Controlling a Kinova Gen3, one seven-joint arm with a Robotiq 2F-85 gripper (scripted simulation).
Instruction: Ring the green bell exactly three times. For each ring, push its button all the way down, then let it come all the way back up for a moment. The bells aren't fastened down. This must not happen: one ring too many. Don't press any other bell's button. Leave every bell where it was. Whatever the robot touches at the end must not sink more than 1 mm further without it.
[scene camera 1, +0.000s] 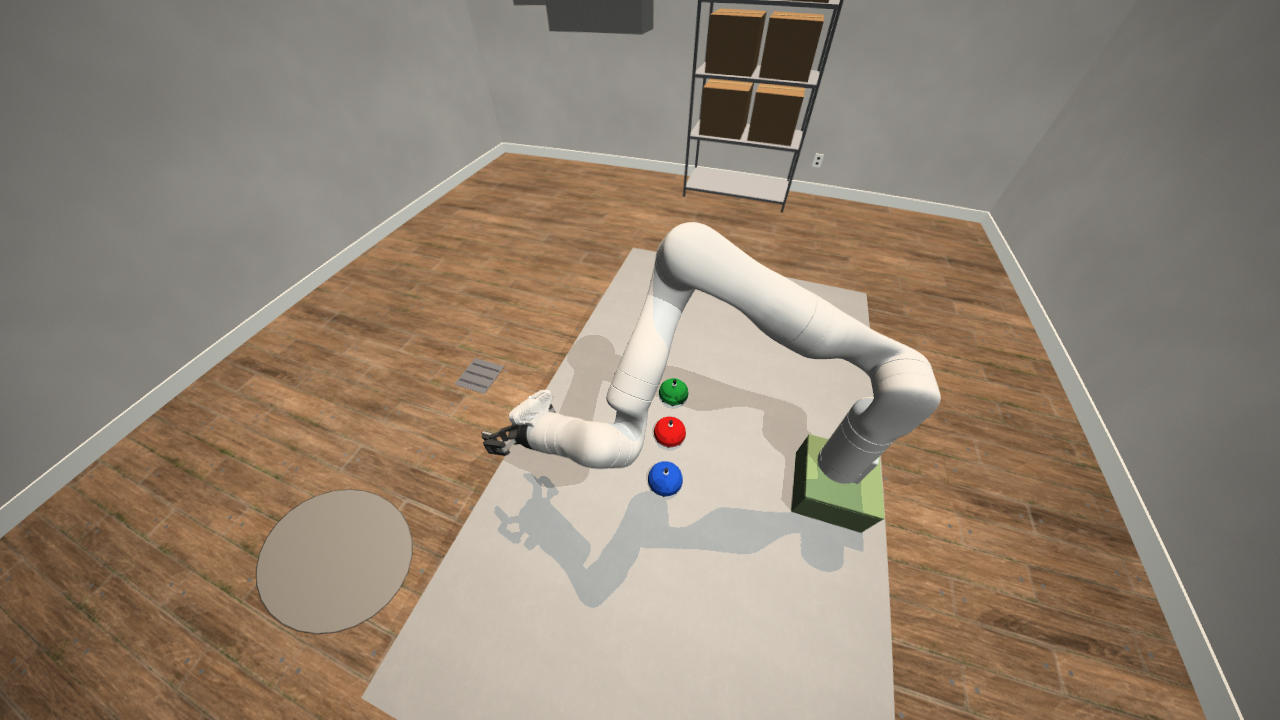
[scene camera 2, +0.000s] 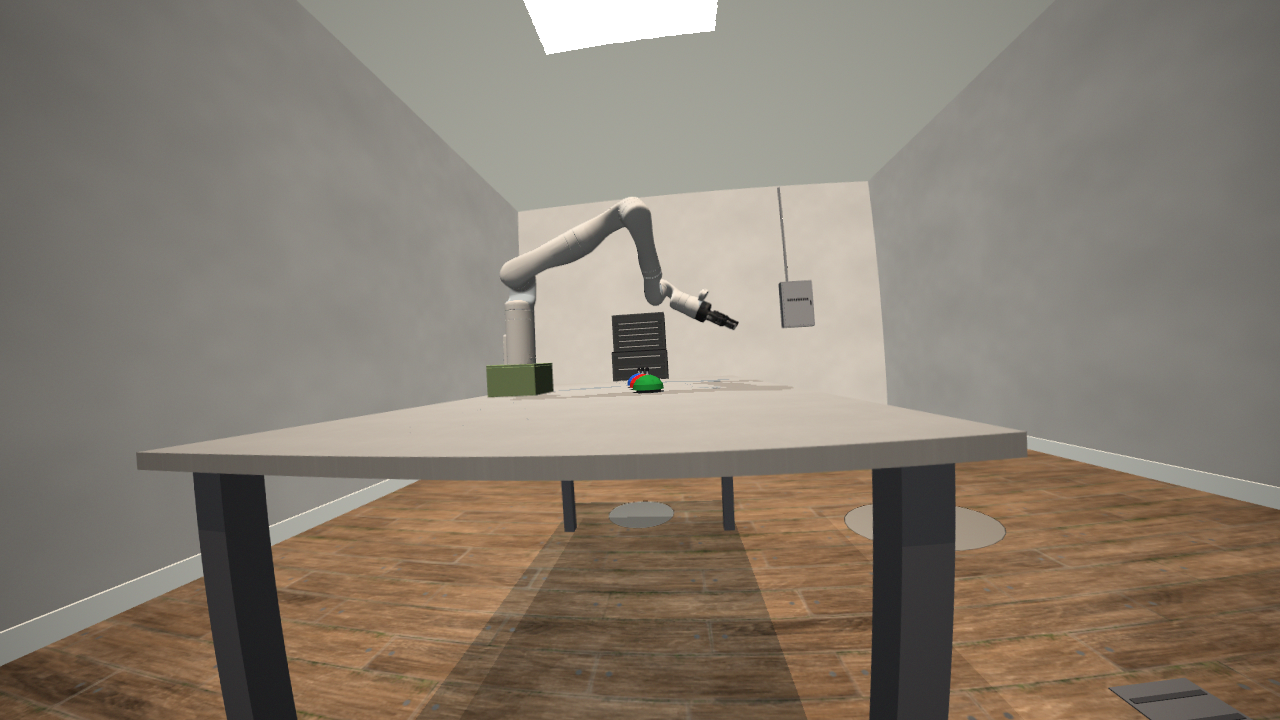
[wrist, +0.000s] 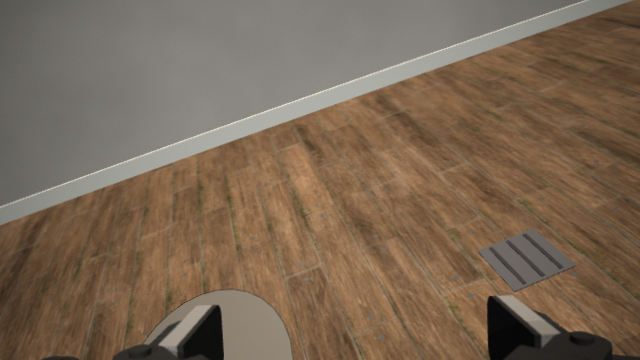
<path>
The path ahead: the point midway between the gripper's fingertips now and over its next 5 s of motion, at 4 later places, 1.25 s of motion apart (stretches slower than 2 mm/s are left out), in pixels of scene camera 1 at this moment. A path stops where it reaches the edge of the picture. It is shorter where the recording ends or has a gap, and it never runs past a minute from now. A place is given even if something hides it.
My gripper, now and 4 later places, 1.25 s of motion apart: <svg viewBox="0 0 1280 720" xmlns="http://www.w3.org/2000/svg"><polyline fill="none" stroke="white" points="502,422 533,403 561,389 584,380 608,376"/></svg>
</path>
